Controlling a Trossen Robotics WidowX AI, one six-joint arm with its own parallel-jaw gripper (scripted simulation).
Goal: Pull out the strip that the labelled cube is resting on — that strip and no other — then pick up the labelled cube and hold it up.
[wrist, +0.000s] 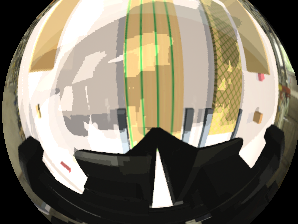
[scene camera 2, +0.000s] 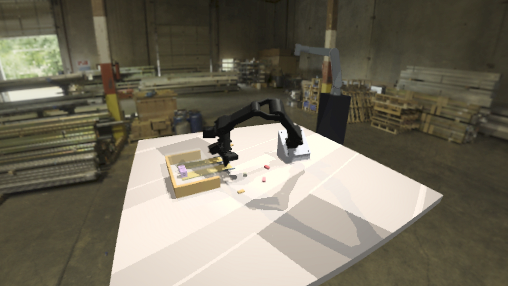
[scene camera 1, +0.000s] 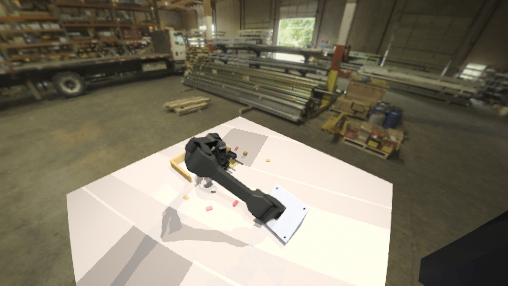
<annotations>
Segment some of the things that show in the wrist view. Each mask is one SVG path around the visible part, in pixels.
My gripper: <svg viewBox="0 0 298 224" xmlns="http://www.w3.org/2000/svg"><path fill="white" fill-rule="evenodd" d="M51 217L52 224L74 224L71 221L61 221L60 218L55 216ZM285 133L273 124L265 129L263 137L266 145L262 148L254 167L249 167L249 164L239 156L243 144L242 137L197 148L161 128L150 129L144 139L138 141L126 153L78 149L74 157L86 176L82 194L55 179L44 164L44 149L39 140L28 136L28 139L17 148L21 171L32 192L57 212L81 224L82 221L86 224L186 224L209 213L212 217L206 218L201 224L250 224L277 193L277 181L273 181L269 188L266 183L269 183L281 165L285 152ZM157 151L173 206L152 206Z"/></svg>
A patterned yellow strip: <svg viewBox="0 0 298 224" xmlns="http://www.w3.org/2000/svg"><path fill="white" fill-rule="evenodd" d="M209 26L214 52L214 95L212 103L214 111L209 136L234 132L239 105L241 105L242 61L241 55L239 55L238 41L235 41L233 37L223 34L217 28Z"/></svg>
</annotations>
